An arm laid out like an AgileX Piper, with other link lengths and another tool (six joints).
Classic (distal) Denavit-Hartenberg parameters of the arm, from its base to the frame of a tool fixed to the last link. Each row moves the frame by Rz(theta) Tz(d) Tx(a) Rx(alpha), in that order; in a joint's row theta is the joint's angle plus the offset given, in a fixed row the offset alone. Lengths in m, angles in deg.
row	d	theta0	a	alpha
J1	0.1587	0	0	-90
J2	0	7.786	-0.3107	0
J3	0	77.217	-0.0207	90
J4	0.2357	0	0	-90
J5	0	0	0	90
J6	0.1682	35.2	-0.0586	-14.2
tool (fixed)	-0.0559	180	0	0
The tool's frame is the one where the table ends.
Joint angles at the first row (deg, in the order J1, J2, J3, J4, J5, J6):
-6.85, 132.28, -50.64, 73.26, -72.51, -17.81
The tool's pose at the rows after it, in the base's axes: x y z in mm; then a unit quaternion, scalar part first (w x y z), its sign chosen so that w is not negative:
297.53 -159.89 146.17 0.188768 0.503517 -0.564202 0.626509
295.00 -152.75 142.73 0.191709 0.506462 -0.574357 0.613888
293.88 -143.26 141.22 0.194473 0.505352 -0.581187 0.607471
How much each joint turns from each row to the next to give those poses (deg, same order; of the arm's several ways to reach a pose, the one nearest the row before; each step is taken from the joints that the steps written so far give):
0.92, 0.00, 0.13, 2.34, 1.69, -1.79
1.31, 0.00, 0.36, 2.60, 0.96, -0.51
1.73, 0.00, -0.01, 2.76, 0.18, -0.37

